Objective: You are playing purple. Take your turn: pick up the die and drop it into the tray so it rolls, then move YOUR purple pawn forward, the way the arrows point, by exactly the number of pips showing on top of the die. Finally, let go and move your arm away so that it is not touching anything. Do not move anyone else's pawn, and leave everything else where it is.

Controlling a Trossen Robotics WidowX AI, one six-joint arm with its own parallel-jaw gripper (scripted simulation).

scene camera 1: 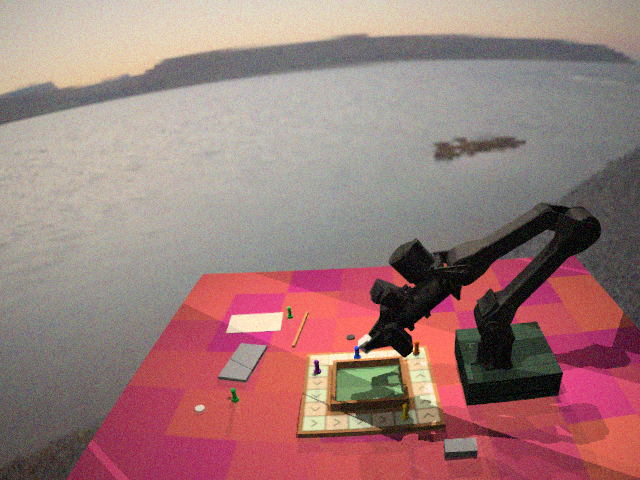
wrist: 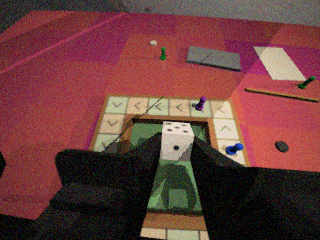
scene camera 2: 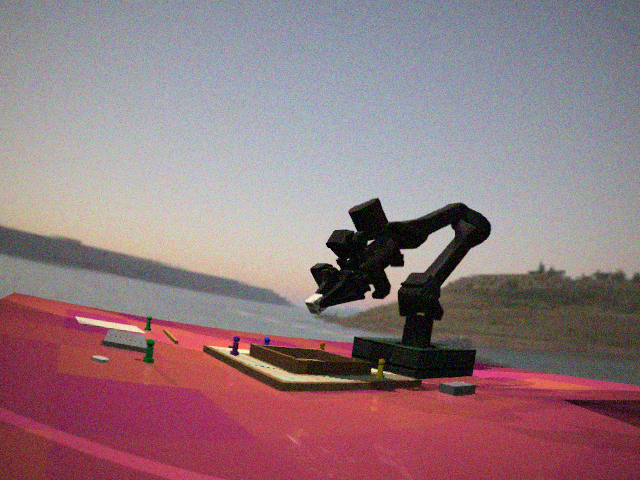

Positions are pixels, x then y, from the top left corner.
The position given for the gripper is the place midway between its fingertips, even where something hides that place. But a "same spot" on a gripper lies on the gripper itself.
Labels:
gripper: scene camera 1 365,345; wrist; scene camera 2
grey plate: scene camera 1; wrist; scene camera 2 115,338
same spot on grey plate: (wrist: pixel 218 59) = (scene camera 1: pixel 248 357)
same spot on gripper: (scene camera 2: pixel 351 287) = (wrist: pixel 128 219)

